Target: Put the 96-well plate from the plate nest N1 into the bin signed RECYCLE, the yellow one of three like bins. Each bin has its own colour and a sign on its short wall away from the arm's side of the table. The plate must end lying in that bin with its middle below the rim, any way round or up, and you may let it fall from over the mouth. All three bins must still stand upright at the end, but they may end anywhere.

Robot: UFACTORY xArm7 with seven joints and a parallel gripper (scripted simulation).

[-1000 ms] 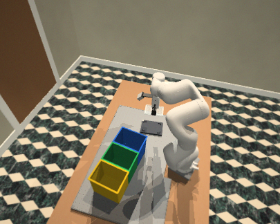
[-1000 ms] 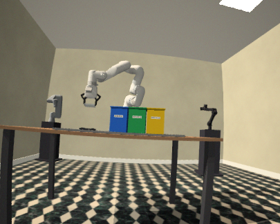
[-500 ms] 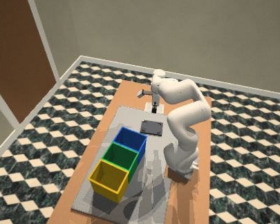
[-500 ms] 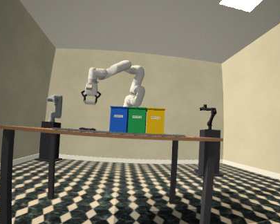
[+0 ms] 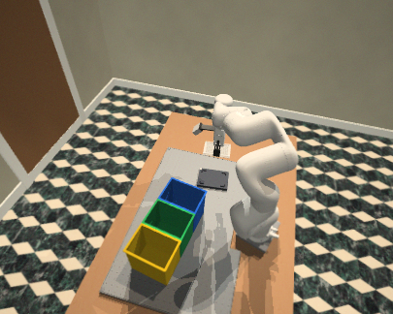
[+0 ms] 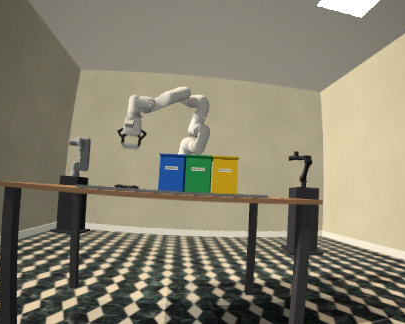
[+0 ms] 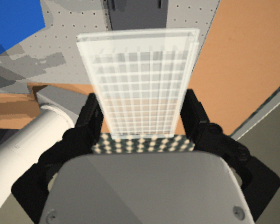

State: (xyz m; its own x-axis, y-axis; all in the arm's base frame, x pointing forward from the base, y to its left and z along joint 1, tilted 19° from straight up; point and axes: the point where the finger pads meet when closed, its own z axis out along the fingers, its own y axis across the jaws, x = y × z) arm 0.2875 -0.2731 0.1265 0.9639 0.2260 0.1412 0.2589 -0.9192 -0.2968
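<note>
Now: hand 6 cm short of the yellow bin, 53 cm to the right of it and 16 cm above it. Also, from my hand: blue bin (5 cm ahead, 27 cm to the left, 16 cm below); then dark plate nest (24 cm below); then white 96-well plate (1 cm below).
</note>
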